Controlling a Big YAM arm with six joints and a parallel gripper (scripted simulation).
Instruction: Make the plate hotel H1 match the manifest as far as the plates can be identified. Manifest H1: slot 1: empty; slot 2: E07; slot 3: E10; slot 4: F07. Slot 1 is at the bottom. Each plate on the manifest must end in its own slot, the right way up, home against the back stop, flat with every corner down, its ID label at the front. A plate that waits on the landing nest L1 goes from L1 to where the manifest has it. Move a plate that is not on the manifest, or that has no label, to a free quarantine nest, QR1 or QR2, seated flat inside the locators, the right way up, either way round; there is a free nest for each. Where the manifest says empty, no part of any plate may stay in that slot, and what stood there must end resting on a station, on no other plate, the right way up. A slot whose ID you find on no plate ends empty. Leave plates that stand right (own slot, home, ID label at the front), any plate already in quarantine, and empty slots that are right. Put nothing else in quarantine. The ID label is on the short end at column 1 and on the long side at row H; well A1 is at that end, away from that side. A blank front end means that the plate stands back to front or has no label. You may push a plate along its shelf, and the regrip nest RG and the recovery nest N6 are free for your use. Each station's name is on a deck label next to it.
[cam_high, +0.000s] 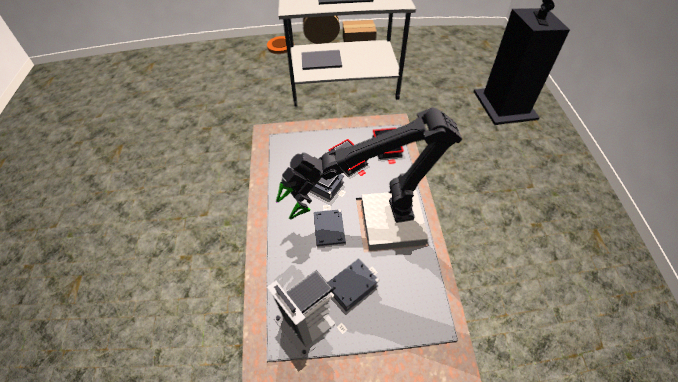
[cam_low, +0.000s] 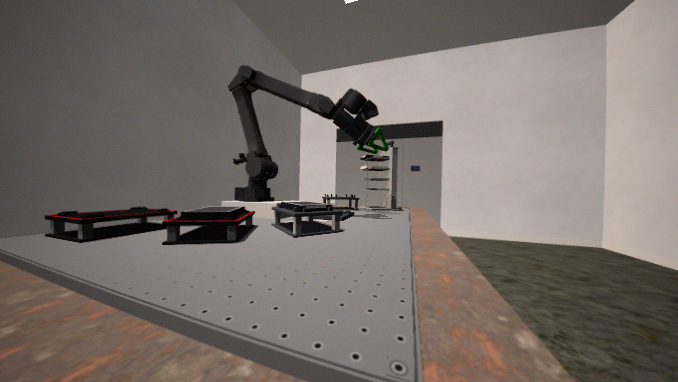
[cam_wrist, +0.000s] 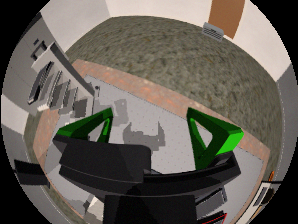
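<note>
My gripper is now 34 cm to the right of the white plate, 5 cm past it and 3 cm above it. From my hand the other things lie so: plate hotel H1 (38 cm to the left, 9 cm below, 2 cm ahead); then N6 deck label (25 cm below, 17 cm behind, 14 cm to the right); then H1 deck label (40 cm to the left, 25 cm below, 14 cm behind).
</note>
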